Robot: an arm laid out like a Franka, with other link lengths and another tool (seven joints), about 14 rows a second.
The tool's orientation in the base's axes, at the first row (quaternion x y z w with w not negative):
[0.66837, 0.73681, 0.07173, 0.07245]
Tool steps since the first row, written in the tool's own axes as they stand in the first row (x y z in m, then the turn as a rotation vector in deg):
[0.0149, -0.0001, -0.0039, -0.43, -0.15, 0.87]
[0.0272, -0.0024, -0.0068, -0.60, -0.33, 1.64]
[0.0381, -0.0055, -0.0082, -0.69, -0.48, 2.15]
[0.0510, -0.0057, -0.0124, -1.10, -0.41, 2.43]
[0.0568, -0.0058, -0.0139, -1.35, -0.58, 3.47]
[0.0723, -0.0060, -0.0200, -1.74, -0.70, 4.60]
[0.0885, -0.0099, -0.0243, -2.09, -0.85, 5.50]
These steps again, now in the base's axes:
[-0.0023, 0.0148, 0.0036, 0.07, -0.43, -0.88]
[-0.0063, 0.0268, 0.0059, 0.07, -0.61, -1.67]
[-0.0107, 0.0373, 0.0065, 0.03, -0.71, -2.20]
[-0.0130, 0.0501, 0.0104, 0.20, -1.11, -2.45]
[-0.0139, 0.0559, 0.0118, 0.27, -1.37, -3.50]
[-0.0168, 0.0712, 0.0176, 0.42, -1.76, -4.63]
[-0.0231, 0.0869, 0.0208, 0.49, -2.11, -5.54]

